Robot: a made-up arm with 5 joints.
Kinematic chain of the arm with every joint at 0, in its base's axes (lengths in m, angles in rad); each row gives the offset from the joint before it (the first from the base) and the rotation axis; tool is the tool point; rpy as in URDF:
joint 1: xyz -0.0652 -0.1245 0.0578 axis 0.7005 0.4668 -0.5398
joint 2: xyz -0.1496 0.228 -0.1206 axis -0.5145 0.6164 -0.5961
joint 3: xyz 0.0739 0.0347 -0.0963 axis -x
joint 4: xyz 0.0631 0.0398 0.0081 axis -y
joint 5: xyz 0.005 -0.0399 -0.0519 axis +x
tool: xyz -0.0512 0.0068 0.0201 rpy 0 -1.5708 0
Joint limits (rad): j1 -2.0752..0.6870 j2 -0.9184..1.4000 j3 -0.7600..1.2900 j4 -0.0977..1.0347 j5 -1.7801..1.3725
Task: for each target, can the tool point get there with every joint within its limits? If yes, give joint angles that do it. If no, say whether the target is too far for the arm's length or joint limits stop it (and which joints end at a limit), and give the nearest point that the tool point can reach.
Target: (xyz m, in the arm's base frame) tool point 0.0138 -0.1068 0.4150
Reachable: no: joint limits stop it (at a limit: joint 1, joint 2, joint 3, joint 4, joint 5) | nearest point 0.0471 0.1868 0.0907 | short by 0.439 m
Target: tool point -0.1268 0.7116 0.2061
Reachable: no: too far | nearest point -0.0339 0.3146 0.0817 | short by 0.426 m
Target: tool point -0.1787 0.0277 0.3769
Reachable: no: joint limits stop it (at a limit: joint 1, joint 2, joint 3, joint 5) | nearest point -0.2217 0.1263 0.0201 | short by 0.373 m
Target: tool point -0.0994 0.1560 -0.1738
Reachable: yes | joints -0.1955 -0.5954 0.7108 0.4339 0.2353
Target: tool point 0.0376 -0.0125 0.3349
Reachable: no: joint limits stop it (at a limit: joint 1, joint 2, joint 3, joint 4, joint 5) | nearest point 0.0471 0.1868 0.0907 | short by 0.315 m
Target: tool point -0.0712 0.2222 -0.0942
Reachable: yes | joints 0.3025 -0.3419 0.3939 0.2838 -0.3052
